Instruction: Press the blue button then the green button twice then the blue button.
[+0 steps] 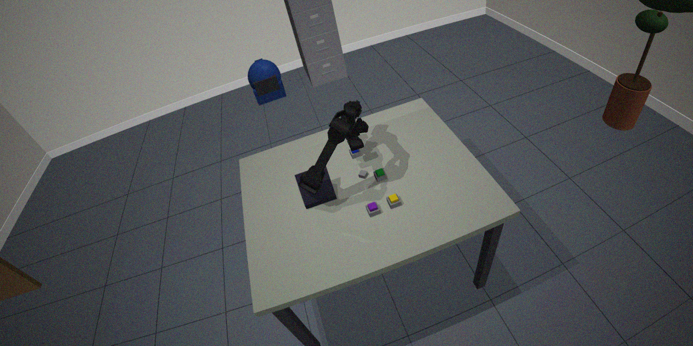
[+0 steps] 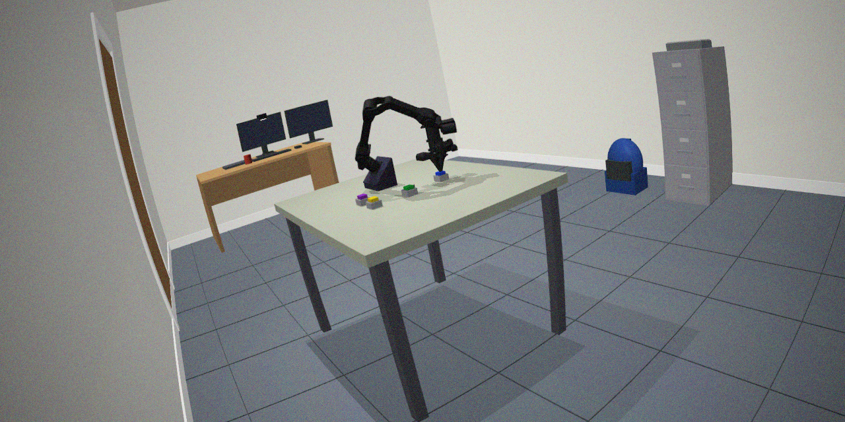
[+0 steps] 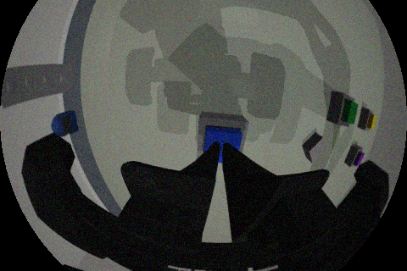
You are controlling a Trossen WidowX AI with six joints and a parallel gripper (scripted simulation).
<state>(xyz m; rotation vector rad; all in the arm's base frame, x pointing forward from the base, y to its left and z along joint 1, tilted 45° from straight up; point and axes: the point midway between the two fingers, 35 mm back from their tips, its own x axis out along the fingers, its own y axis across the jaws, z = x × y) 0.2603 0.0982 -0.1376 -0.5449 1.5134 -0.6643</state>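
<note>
Right now the blue button is 10 mm below my gripper tip. From my gripper tip the other things lie so: yellow button: 370 mm to the right, 40 mm ahead, 10 mm below; green button: 200 mm to the right, 40 mm ahead, 10 mm below; grey block: 160 mm to the right, 30 mm below, 20 mm behind.
</note>
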